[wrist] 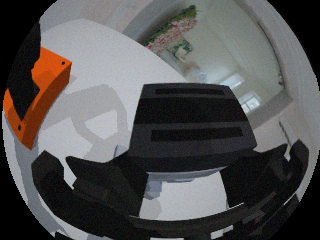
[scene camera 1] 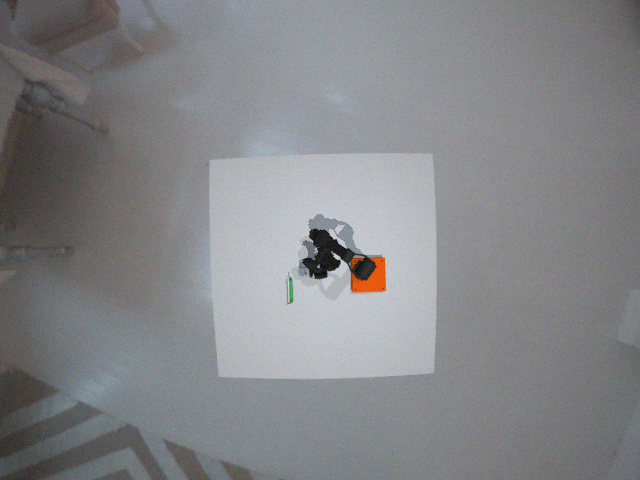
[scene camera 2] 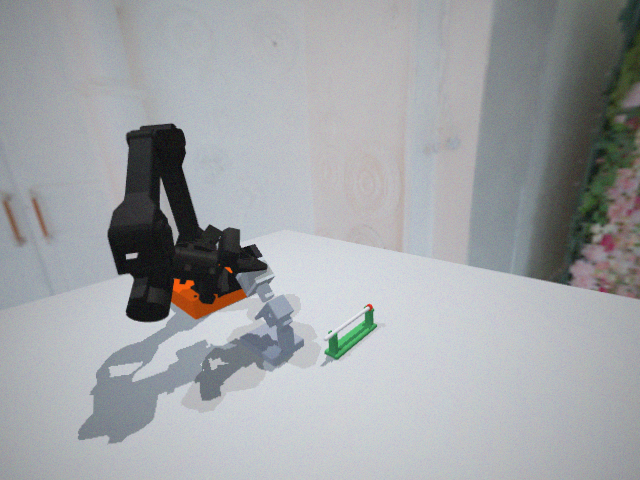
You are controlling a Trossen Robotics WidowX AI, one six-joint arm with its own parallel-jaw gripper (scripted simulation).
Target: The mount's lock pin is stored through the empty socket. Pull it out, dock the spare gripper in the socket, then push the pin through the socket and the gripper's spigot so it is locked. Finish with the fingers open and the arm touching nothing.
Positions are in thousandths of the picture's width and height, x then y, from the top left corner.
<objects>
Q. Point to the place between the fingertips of my gripper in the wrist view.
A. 573,577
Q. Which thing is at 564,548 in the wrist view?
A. A spare gripper.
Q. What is my gripper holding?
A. A spare gripper.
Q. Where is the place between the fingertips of my gripper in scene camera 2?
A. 409,572
</objects>
